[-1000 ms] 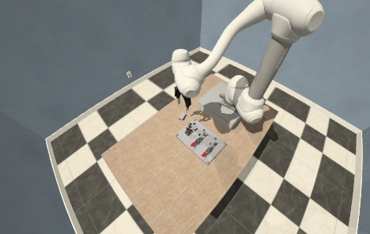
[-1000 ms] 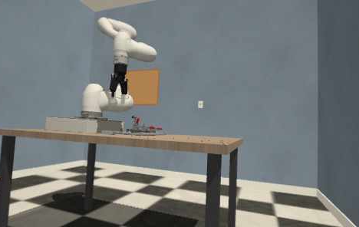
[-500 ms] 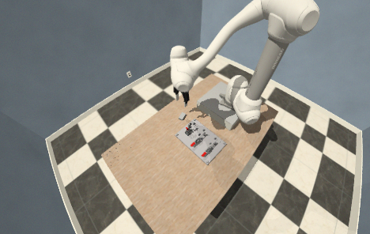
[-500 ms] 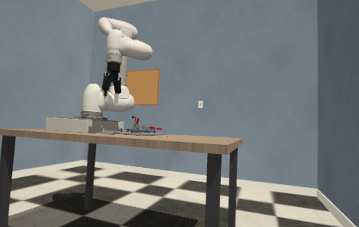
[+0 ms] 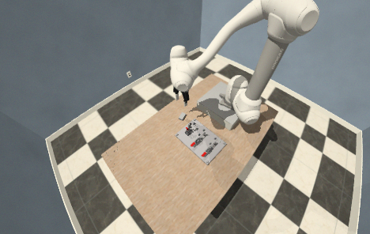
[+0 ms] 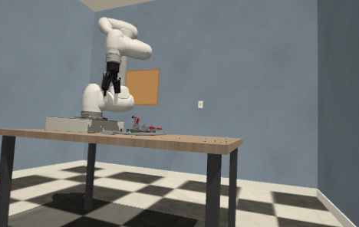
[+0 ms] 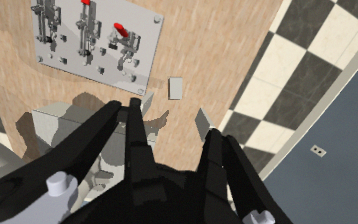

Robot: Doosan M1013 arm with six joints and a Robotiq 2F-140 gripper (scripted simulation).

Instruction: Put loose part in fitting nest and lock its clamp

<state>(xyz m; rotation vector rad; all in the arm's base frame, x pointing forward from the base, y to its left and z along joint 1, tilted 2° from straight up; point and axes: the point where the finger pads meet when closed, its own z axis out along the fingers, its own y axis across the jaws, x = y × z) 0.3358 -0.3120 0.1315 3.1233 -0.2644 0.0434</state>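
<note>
Now: the light grey part 20 cm below my hand. From my hand the other things lie so: grey fixture plate: 10 cm ahead, 26 cm to the left, 21 cm below.
</note>
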